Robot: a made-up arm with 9 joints. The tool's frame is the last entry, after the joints.
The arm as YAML. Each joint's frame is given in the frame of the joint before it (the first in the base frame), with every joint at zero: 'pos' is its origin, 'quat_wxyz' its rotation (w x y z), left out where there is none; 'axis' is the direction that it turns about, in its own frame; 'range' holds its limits. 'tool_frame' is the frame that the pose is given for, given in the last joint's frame.
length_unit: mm
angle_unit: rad
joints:
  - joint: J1
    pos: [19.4, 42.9, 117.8]
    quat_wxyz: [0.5, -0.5, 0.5, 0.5]
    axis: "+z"
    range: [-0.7, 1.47]
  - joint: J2
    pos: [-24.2, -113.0, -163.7]
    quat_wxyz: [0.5, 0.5, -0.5, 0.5]
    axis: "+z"
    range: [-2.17, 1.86]
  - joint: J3
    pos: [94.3, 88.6, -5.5]
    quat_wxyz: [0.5, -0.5, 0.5, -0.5]
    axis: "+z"
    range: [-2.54, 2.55]
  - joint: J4
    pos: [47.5, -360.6, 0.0]
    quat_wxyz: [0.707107, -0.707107, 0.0, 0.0]
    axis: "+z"
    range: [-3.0, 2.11]
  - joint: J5
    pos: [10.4, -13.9, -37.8]
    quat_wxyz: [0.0, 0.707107, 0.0, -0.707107]
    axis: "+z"
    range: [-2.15, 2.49]
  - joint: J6
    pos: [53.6, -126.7, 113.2]
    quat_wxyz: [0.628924, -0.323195, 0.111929, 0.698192]
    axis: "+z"
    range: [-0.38, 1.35]
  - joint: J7
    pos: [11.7, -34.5, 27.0]
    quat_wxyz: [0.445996, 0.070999, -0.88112, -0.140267]
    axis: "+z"
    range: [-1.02, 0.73]
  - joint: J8
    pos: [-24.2, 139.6, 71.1]
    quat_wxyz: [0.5, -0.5, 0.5, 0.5]
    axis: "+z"
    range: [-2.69, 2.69]
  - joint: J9
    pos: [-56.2, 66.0, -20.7]
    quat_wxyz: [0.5, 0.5, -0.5, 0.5]
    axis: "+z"
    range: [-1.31, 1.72]
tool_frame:
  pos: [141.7, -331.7, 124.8]
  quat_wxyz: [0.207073, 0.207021, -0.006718, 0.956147]
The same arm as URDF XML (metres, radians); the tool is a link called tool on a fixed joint. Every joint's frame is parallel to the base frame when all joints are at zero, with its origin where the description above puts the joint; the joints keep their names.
<robot name="arm">
  <joint name="tool_joint" type="fixed">
    <parent link="link9"/>
    <child link="tool"/>
    <origin xyz="-0.1417 0.3317 0.1248" rpy="0.0796 -0.4101 -0.4431"/>
  </joint>
  <joint name="J9" type="revolute">
    <parent link="link8"/>
    <child link="link9"/>
    <origin xyz="0.0207 -0.0562 -0.0660"/>
    <axis xyz="0 0 1"/>
    <limit lower="-1.3100" upper="1.7200"/>
  </joint>
  <joint name="J8" type="revolute">
    <parent link="link7"/>
    <child link="link8"/>
    <origin xyz="-0.1396 -0.0711 -0.0242"/>
    <axis xyz="-1 0 0"/>
    <limit lower="-2.6900" upper="2.6900"/>
  </joint>
  <joint name="J7" type="revolute">
    <parent link="link6"/>
    <child link="link7"/>
    <origin xyz="0.0244 0.0310 0.0224"/>
    <axis xyz="0 -1 0"/>
    <limit lower="-1.0200" upper="0.7300"/>
  </joint>
  <joint name="J6" type="revolute">
    <parent link="link5"/>
    <child link="link6"/>
    <origin xyz="0.0536 -0.1267 0.1132"/>
    <axis xyz="-0.310514 0.562825 0.766034"/>
    <limit lower="-0.3800" upper="1.3500"/>
  </joint>
  <joint name="J5" type="revolute">
    <parent link="link4"/>
    <child link="link5"/>
    <origin xyz="0.0378 0.0139 -0.0104"/>
    <axis xyz="0 0 1"/>
    <limit lower="-2.1500" upper="2.4900"/>
  </joint>
  <joint name="J4" type="revolute">
    <parent link="link3"/>
    <child link="link4"/>
    <origin xyz="0.3606 0.0000 -0.0475"/>
    <axis xyz="-1 0 0"/>
    <limit lower="-3.0000" upper="2.1100"/>
  </joint>
  <joint name="J3" type="revolute">
    <parent link="link2"/>
    <child link="link3"/>
    <origin xyz="-0.0055 0.0943 0.0886"/>
    <axis xyz="0 1 0"/>
    <limit lower="-2.5400" upper="2.5500"/>
  </joint>
  <joint name="J2" type="revolute">
    <parent link="link1"/>
    <child link="link2"/>
    <origin xyz="0.1130 -0.1637 0.0242"/>
    <axis xyz="1 0 0"/>
    <limit lower="-2.1700" upper="1.8600"/>
  </joint>
  <joint name="J1" type="revolute">
    <parent link="base"/>
    <child link="link1"/>
    <origin xyz="0.0194 0.0429 0.1178"/>
    <axis xyz="0 1 0"/>
    <limit lower="-0.7000" upper="1.4700"/>
  </joint>
  <link name="base"/>
  <link name="link1"/>
  <link name="link2"/>
  <link name="link3"/>
  <link name="link4"/>
  <link name="link5"/>
  <link name="link6"/>
  <link name="link7"/>
  <link name="link8"/>
  <link name="link9"/>
  <link name="tool"/>
</robot>

